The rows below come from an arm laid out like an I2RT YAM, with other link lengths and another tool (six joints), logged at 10 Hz.
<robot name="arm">
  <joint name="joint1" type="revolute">
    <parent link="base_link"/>
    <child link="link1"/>
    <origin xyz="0 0 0.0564"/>
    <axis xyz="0 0 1"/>
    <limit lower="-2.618" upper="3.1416"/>
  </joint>
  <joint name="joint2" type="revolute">
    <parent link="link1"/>
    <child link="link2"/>
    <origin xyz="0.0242 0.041 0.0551"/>
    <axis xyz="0 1 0"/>
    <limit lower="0" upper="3.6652"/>
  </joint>
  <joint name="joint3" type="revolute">
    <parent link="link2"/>
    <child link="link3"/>
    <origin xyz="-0.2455 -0.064 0"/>
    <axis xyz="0 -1 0"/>
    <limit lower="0" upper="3.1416"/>
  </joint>
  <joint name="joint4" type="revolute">
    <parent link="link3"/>
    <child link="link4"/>
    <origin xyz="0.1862 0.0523 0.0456"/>
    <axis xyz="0 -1 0"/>
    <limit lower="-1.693" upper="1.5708"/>
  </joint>
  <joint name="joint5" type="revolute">
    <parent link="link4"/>
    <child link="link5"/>
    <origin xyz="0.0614 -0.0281 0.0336"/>
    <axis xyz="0 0 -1"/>
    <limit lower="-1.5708" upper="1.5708"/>
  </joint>
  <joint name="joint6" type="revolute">
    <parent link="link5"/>
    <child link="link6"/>
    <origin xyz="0.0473 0 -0.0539"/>
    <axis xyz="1 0 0"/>
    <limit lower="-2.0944" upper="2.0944"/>
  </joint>
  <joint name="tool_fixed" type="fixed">
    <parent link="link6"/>
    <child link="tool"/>
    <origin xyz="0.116 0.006 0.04" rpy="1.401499 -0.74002 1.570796"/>
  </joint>
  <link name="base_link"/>
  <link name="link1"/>
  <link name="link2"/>
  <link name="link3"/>
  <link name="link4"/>
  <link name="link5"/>
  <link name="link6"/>
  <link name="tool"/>
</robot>
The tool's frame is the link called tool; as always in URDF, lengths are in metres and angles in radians.
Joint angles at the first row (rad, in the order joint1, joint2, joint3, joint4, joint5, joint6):
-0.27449 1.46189 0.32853 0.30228 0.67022 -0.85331
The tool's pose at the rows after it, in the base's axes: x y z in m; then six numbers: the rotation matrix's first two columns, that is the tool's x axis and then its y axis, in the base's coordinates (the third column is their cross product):
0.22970 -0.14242 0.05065 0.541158 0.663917 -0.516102 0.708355 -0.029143 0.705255
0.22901 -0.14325 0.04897 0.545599 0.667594 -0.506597 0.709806 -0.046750 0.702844
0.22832 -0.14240 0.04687 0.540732 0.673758 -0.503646 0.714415 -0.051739 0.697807
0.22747 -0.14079 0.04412 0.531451 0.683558 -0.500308 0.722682 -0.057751 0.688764
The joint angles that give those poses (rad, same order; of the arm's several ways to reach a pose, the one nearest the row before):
-0.28652 1.45976 0.34582 0.25968 0.65518 -0.82915
-0.29669 1.46470 0.35416 0.24270 0.64284 -0.81844
-0.29946 1.46837 0.35436 0.23670 0.63392 -0.81756
-0.30171 1.47221 0.35762 0.22170 0.62151 -0.81684

